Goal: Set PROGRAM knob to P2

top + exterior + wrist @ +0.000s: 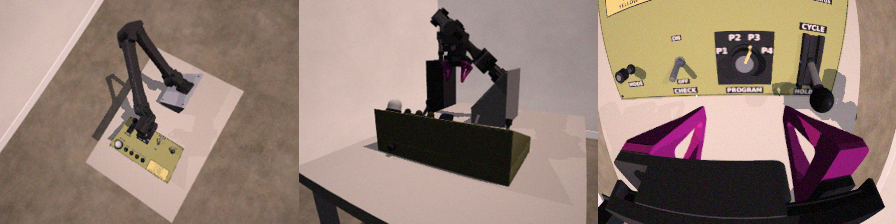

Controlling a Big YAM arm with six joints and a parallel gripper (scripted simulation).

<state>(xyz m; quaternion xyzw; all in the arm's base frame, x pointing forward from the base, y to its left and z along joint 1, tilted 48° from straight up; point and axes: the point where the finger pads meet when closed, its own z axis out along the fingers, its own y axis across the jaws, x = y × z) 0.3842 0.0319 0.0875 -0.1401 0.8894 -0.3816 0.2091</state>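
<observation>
Now: the black program knob 7 cm ahead of my hand and 14 cm below it. Round my hand: toggle (4 cm ahead, 12 cm to the left, 14 cm below); olive console (8 cm ahead, 7 cm to the left, 16 cm below); black lever (4 cm ahead, 12 cm to the right, 13 cm below).
</observation>
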